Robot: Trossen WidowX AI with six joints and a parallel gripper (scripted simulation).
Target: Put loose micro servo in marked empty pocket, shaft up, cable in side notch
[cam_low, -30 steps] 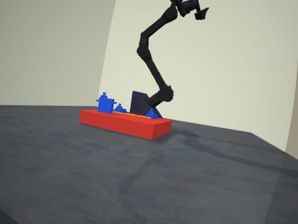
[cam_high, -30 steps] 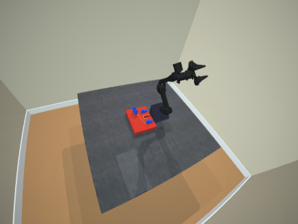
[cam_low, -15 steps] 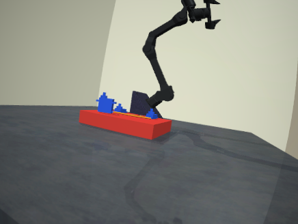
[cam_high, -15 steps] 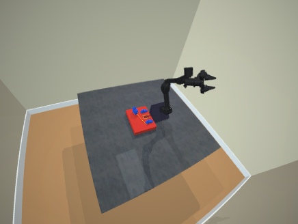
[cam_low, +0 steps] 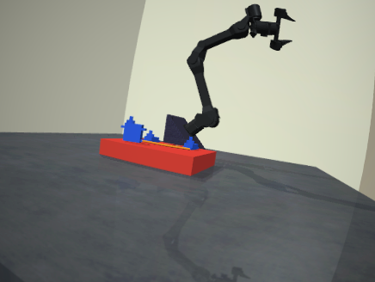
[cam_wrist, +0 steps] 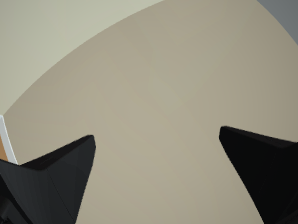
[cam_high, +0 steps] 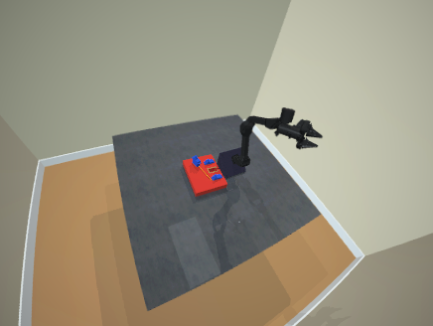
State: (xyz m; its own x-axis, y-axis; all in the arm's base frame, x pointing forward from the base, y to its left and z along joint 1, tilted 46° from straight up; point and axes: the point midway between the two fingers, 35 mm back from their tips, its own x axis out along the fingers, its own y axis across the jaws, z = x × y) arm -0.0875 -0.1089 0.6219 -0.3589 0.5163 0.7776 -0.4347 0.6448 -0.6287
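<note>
My gripper tip is now 340 mm short of the red deck, 440 mm to the left of it and 600 mm above it.
</note>
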